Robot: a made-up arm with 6 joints. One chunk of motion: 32 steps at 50 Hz.
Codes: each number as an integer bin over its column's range. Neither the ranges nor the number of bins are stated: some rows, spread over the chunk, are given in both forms.
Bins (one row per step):
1: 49 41 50 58 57 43
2: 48 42 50 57 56 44
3: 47 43 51 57 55 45
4: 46 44 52 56 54 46
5: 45 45 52 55 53 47
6: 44 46 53 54 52 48
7: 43 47 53 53 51 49
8: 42 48 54 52 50 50
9: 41 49 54 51 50 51
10: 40 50 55 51 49 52
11: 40 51 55 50 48 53
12: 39 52 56 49 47 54
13: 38 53 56 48 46 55
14: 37 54 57 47 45 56
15: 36 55 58 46 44 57
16: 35 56 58 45 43 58
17: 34 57 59 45 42 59
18: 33 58 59 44 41 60
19: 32 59 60 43 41 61
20: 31 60 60 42 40 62
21: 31 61 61 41 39 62
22: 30 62 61 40 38 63
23: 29 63 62 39 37 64
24: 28 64 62 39 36 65
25: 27 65 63 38 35 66
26: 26 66 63 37 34 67
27: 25 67 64 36 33 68
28: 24 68 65 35 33 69
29: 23 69 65 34 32 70
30: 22 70 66 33 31 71
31: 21 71 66 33 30 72
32: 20 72 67 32 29 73
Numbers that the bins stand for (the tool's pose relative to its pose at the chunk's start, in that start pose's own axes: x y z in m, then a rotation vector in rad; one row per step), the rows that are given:
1: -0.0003 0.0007 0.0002 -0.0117 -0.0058 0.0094
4: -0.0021 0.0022 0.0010 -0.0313 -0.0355 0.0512
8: -0.0045 0.0042 0.0018 -0.0705 -0.0751 0.1070
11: -0.0058 0.0058 0.0022 -0.0901 -0.0948 0.1488
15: -0.0082 0.0078 0.0034 -0.1293 -0.1344 0.2045
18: -0.0100 0.0093 0.0038 -0.1489 -0.1641 0.2464
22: -0.0118 0.0113 0.0046 -0.1881 -0.1938 0.2882
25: -0.0136 0.0128 0.0055 -0.2077 -0.2235 0.3300
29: -0.0161 0.0148 0.0063 -0.2469 -0.2532 0.3858
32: -0.0179 0.0164 0.0071 -0.2665 -0.2829 0.4276
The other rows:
2: -0.0009 0.0012 0.0002 -0.0215 -0.0157 0.0233
3: -0.0015 0.0017 0.0006 -0.0215 -0.0256 0.0373
5: -0.0027 0.0027 0.0010 -0.0411 -0.0454 0.0652
6: -0.0033 0.0032 0.0014 -0.0509 -0.0553 0.0791
7: -0.0039 0.0037 0.0014 -0.0607 -0.0652 0.0930
9: -0.0052 0.0047 0.0018 -0.0803 -0.0751 0.1209
10: -0.0058 0.0053 0.0022 -0.0803 -0.0849 0.1348
12: -0.0064 0.0063 0.0026 -0.0999 -0.1047 0.1627
13: -0.0070 0.0068 0.0026 -0.1097 -0.1146 0.1767
14: -0.0076 0.0073 0.0030 -0.1195 -0.1245 0.1906
16: -0.0088 0.0083 0.0034 -0.1391 -0.1443 0.2185
17: -0.0094 0.0088 0.0038 -0.1391 -0.1542 0.2324
19: -0.0106 0.0098 0.0042 -0.1587 -0.1641 0.2603
20: -0.0112 0.0103 0.0042 -0.1685 -0.1740 0.2742
21: -0.0112 0.0108 0.0046 -0.1783 -0.1839 0.2742
23: -0.0124 0.0118 0.0051 -0.1979 -0.2037 0.3021
24: -0.0130 0.0123 0.0051 -0.1979 -0.2136 0.3161
26: -0.0142 0.0133 0.0055 -0.2175 -0.2334 0.3439
27: -0.0148 0.0138 0.0059 -0.2273 -0.2433 0.3579
28: -0.0155 0.0143 0.0063 -0.2371 -0.2433 0.3718
30: -0.0167 0.0154 0.0067 -0.2567 -0.2631 0.3997
31: -0.0173 0.0159 0.0067 -0.2567 -0.2730 0.4136

